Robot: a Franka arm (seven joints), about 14 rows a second.
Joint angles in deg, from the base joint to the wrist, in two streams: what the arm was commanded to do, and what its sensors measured. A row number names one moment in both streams.
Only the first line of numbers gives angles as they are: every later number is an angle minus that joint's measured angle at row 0.
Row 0, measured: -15.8, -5.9, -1.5, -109.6, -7.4, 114.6, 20.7
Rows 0 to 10, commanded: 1.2, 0.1, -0.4, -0.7, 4.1, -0.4, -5.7; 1.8, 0.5, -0.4, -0.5, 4.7, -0.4, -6.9; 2.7, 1.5, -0.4, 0.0, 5.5, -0.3, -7.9; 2.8, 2.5, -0.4, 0.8, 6.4, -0.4, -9.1; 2.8, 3.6, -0.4, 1.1, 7.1, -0.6, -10.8; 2.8, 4.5, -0.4, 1.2, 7.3, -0.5, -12.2; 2.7, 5.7, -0.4, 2.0, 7.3, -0.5, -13.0; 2.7, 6.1, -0.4, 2.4, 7.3, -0.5, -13.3; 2.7, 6.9, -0.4, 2.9, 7.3, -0.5, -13.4; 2.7, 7.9, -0.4, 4.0, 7.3, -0.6, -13.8; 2.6, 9.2, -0.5, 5.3, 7.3, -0.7, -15.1
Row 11, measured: 2.3, 6.5, 0.0, 1.6, 6.0, 0.1, -12.6
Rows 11 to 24, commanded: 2.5, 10.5, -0.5, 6.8, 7.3, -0.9, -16.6; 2.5, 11.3, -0.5, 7.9, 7.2, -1.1, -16.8; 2.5, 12.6, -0.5, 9.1, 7.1, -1.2, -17.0; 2.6, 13.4, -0.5, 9.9, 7.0, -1.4, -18.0; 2.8, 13.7, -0.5, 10.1, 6.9, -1.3, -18.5; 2.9, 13.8, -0.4, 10.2, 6.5, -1.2, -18.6; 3.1, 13.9, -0.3, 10.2, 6.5, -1.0, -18.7; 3.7, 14.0, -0.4, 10.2, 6.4, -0.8, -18.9; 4.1, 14.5, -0.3, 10.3, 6.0, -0.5, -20.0; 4.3, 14.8, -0.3, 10.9, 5.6, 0.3, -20.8; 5.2, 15.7, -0.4, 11.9, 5.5, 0.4, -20.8; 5.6, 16.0, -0.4, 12.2, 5.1, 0.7, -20.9; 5.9, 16.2, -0.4, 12.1, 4.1, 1.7, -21.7; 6.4, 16.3, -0.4, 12.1, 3.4, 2.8, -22.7
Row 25, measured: 5.1, 14.8, 0.1, 10.3, 4.8, 1.2, -20.8
